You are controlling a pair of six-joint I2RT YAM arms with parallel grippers.
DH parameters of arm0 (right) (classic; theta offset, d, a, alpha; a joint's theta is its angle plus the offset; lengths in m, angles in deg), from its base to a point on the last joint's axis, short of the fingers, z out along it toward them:
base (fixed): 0 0 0 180
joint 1: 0 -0.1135 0.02 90
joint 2: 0 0 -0.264 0
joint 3: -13.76 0 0.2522 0
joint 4: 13.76 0 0.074 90
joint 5: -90 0 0 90
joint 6: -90 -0.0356 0 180
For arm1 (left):
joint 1: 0 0.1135 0.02 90
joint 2: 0 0 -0.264 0
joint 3: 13.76 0 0.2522 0
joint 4: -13.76 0 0.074 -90
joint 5: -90 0 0 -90
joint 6: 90 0.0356 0 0
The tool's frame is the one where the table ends.
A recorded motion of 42 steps. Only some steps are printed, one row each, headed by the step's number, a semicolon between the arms.
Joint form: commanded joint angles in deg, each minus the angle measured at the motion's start. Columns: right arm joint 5, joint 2, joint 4, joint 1, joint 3, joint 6; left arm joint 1, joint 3, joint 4, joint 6, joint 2, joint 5.
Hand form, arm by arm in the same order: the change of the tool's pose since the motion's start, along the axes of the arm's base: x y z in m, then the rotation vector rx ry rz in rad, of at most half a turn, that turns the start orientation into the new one. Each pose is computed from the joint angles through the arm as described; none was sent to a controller.
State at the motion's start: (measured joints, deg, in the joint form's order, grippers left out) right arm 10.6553 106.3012 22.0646 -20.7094 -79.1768 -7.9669; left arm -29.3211 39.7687 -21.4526 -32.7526 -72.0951 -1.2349
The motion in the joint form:
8: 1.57 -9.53 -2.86 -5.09 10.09 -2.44; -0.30 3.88 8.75 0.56 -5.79 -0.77
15: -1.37 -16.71 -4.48 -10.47 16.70 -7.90; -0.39 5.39 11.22 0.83 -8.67 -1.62
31: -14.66 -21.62 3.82 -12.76 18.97 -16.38; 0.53 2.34 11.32 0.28 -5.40 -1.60
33: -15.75 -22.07 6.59 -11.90 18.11 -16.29; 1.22 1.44 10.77 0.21 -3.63 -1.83
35: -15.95 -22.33 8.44 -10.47 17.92 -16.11; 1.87 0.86 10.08 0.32 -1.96 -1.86
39: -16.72 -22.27 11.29 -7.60 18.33 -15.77; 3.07 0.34 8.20 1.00 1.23 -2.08
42: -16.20 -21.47 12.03 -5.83 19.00 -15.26; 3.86 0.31 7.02 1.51 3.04 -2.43
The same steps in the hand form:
8: -0.0518 0.0165 0.0094 0.0569 -0.0101 0.0761; 0.0278 -0.0178 0.0073 -0.0625 -0.1021 -0.0213
15: -0.0930 0.0301 0.0164 0.0914 -0.0159 0.0671; 0.0381 -0.0248 0.0056 -0.0792 -0.1150 -0.0361
31: -0.1192 0.0193 0.0190 -0.0248 0.0284 -0.1599; 0.0281 -0.0140 0.0041 -0.0859 -0.1174 -0.0126
33: -0.1191 0.0130 0.0228 -0.0526 0.0394 -0.1859; 0.0242 -0.0084 0.0062 -0.0912 -0.1209 -0.0023
35: -0.1175 0.0047 0.0230 -0.0709 0.0570 -0.2104; 0.0210 -0.0033 0.0093 -0.0931 -0.1281 0.0071
39: -0.1145 -0.0116 0.0174 -0.1154 0.0981 -0.2630; 0.0152 0.0056 0.0171 -0.0939 -0.1440 0.0164
42: -0.1113 -0.0201 0.0091 -0.1349 0.1333 -0.2803; 0.0122 0.0106 0.0226 -0.0966 -0.1550 0.0193

